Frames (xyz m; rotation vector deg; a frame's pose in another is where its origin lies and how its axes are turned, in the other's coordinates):
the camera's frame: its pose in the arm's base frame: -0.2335 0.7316 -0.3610 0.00 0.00 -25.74
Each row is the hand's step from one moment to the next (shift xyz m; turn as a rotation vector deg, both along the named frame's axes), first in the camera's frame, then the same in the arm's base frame.
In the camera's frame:
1: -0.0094 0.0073 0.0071 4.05 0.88 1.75
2: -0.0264 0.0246 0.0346 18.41 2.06 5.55
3: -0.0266 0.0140 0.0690 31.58 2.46 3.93
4: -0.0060 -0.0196 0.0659 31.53 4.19 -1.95
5: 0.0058 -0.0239 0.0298 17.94 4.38 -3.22
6: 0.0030 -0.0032 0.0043 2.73 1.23 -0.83
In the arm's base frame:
1: -0.0053 0.0107 0.0071 4.03 -0.97 1.75
2: -0.0131 0.0336 0.0346 17.48 -6.14 5.55
3: -0.0179 0.0242 0.0690 29.51 -11.50 3.93
4: -0.0139 -0.0150 0.0659 30.22 -9.92 -1.95
5: -0.0052 -0.0240 0.0298 18.06 -3.85 -3.22
6: 0.0013 -0.0042 0.0043 2.99 -0.08 -0.83

